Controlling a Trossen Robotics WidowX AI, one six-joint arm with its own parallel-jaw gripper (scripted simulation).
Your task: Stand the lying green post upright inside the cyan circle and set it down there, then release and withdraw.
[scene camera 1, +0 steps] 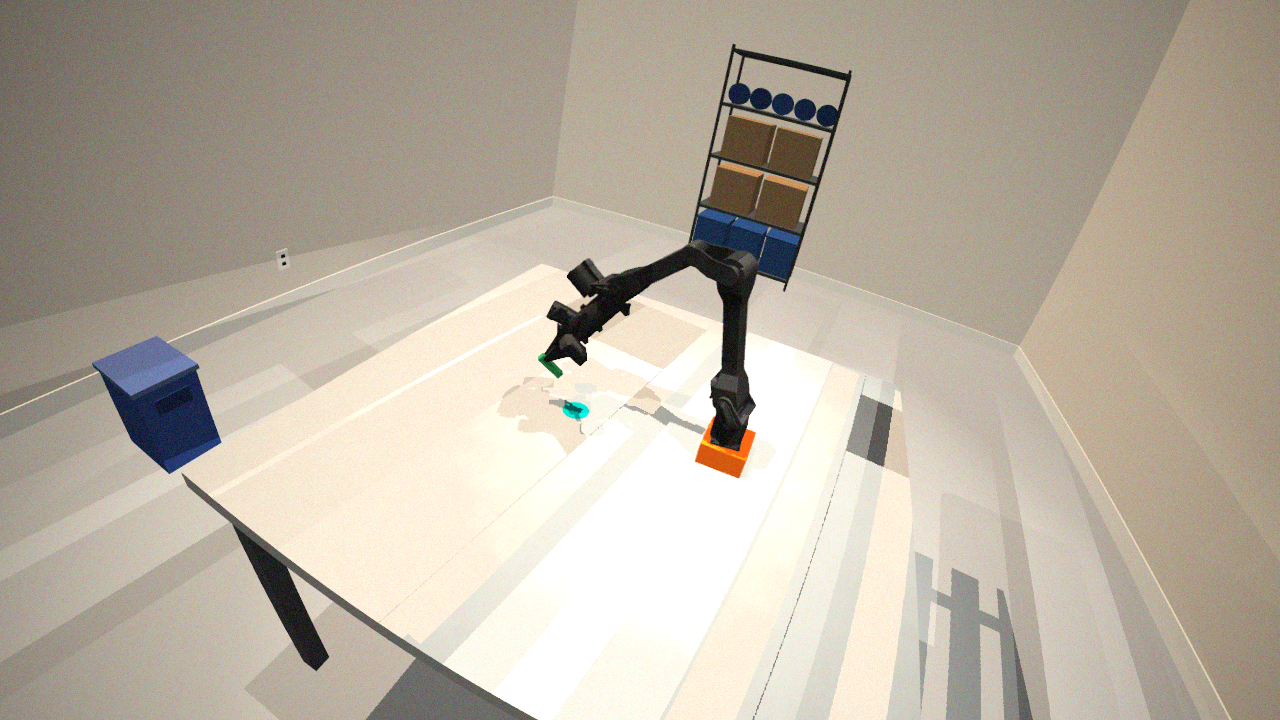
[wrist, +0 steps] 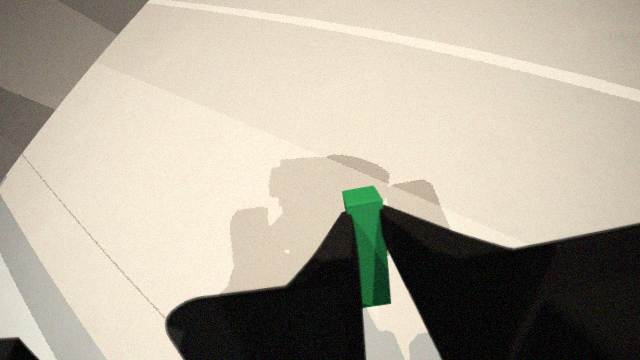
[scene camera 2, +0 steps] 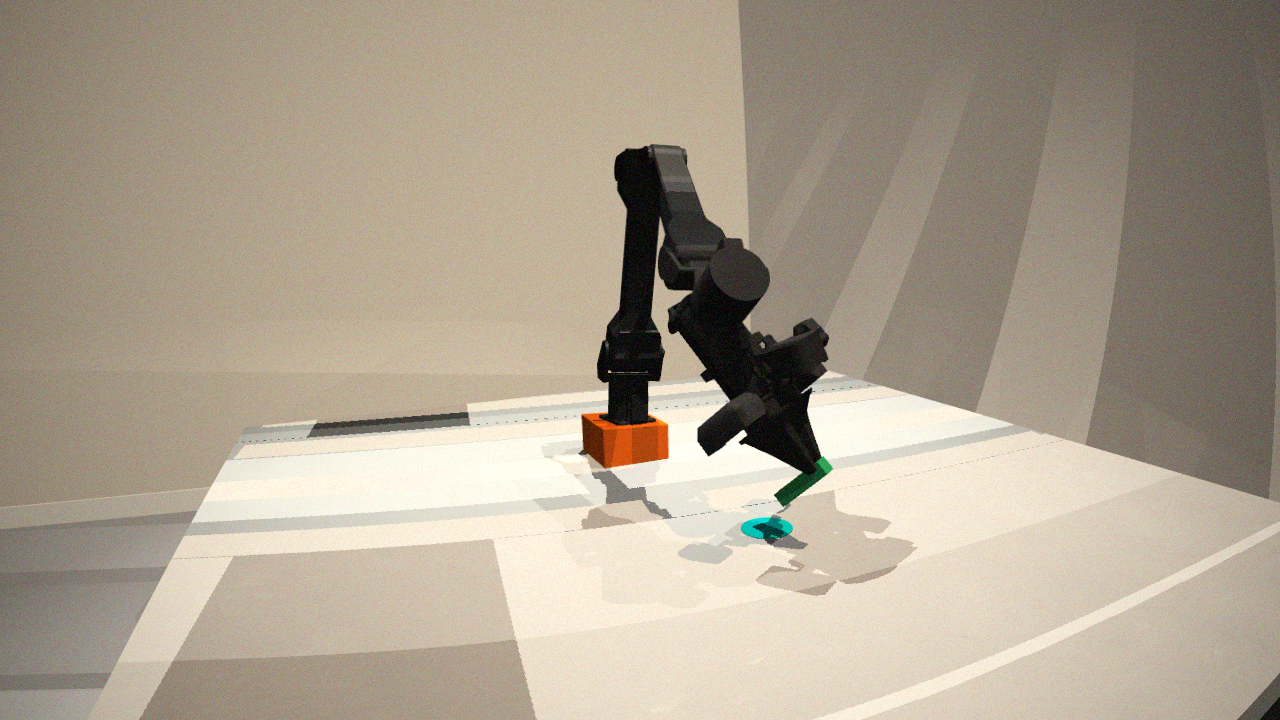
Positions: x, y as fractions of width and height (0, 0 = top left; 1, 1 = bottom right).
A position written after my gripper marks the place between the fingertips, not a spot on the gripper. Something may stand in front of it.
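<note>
My gripper (scene camera 2: 0.64, 0.65), (wrist: 0.57, 0.60), holding a green post (wrist: 0.57, 0.57).
</note>
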